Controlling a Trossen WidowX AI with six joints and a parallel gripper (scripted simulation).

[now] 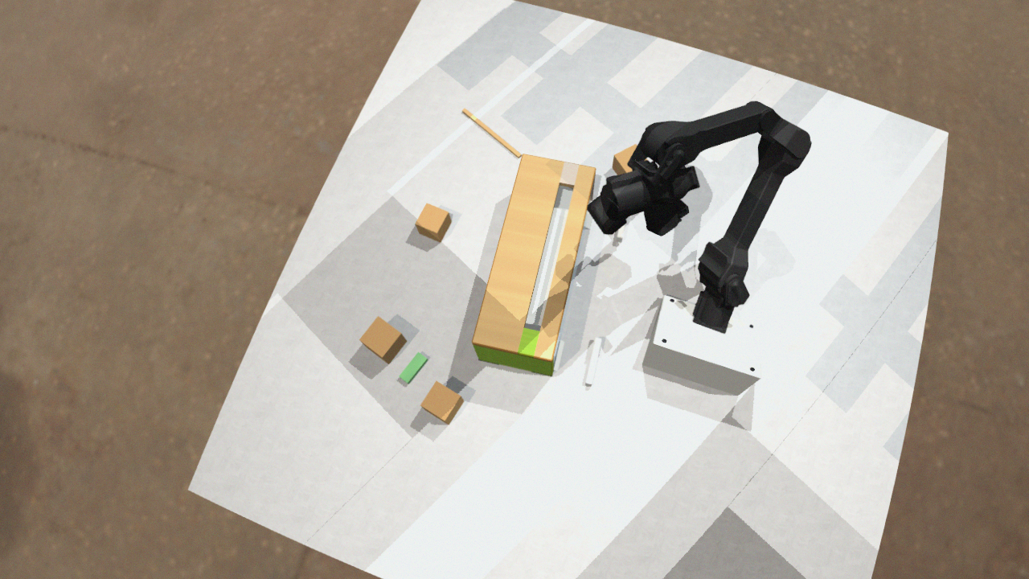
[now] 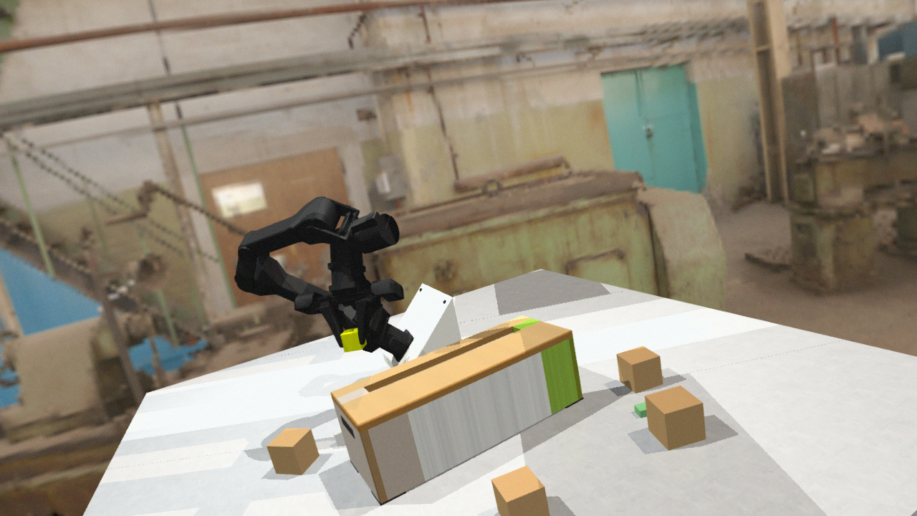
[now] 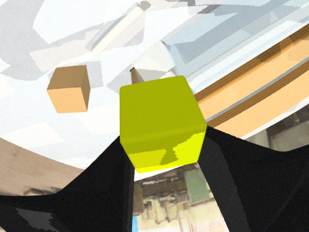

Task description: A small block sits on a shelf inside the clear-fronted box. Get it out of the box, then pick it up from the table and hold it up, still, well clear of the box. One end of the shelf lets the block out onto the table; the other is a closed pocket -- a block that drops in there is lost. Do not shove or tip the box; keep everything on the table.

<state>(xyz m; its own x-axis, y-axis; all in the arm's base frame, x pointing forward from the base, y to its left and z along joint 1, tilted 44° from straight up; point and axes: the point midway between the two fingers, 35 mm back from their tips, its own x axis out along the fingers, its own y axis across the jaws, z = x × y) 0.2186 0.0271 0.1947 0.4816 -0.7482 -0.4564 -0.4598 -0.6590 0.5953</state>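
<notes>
The yellow block is 1 cm to the left of my gripper tip, 1 cm behind it and 1 cm above it. From my gripper tip the other things lie so: thin wooden stick (32 cm ahead, 17 cm below, 12 cm to the right); then flat green piece (41 cm to the left, 25 cm ahead, 17 cm below); then wooden box (14 cm to the left, 11 cm below, 6 cm ahead).
</notes>
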